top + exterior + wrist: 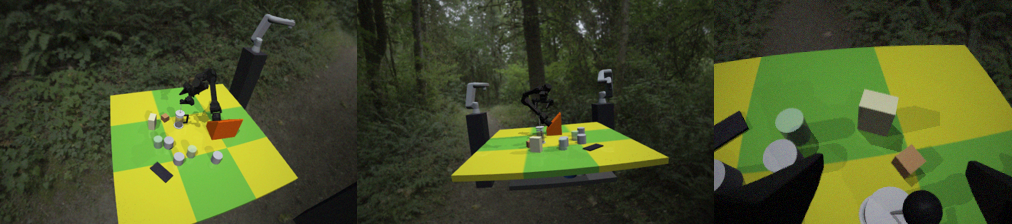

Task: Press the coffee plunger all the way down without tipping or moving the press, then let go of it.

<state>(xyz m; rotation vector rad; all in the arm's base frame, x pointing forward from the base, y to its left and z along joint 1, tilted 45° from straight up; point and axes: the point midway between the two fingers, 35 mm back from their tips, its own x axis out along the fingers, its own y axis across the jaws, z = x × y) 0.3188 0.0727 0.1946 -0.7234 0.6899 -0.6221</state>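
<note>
My gripper tip is 180 mm above the coffee press, 50 mm past it and 20 mm to the left of it. From my gripper tip the other things lie so: dark slab 360 mm to the left, 300 mm below, 230 mm ahead; small brown cube 280 mm below, 120 mm to the right, 60 mm ahead; cream block 250 mm below, 180 mm ahead, 70 mm to the right.
</note>
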